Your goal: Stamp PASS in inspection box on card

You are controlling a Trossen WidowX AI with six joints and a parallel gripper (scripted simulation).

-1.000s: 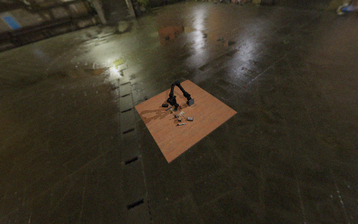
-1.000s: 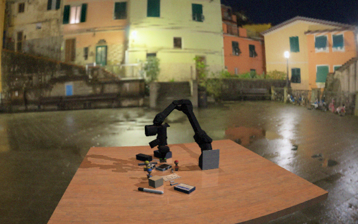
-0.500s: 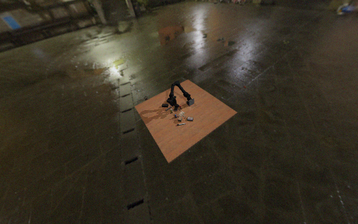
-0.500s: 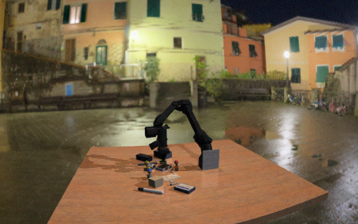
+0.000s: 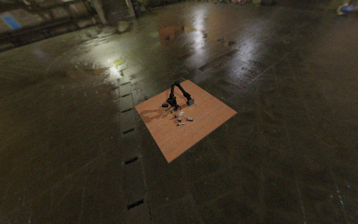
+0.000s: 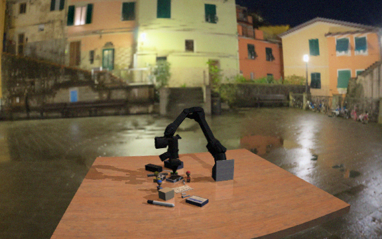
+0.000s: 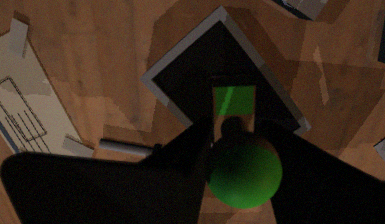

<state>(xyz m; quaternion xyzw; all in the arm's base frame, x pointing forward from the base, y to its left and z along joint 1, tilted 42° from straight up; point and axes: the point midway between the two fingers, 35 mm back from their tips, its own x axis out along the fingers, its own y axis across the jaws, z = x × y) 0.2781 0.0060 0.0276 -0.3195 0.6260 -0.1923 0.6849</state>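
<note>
The ink pad is 40 mm below my gripper tip. From my gripper tip the other things lie so: PASS stamp: right at my gripper tip; then red-knob stamp: 80 mm behind, 30 mm to the left, 30 mm below; then yellow stamp: 100 mm ahead, 40 mm to the left, 30 mm below.
</note>
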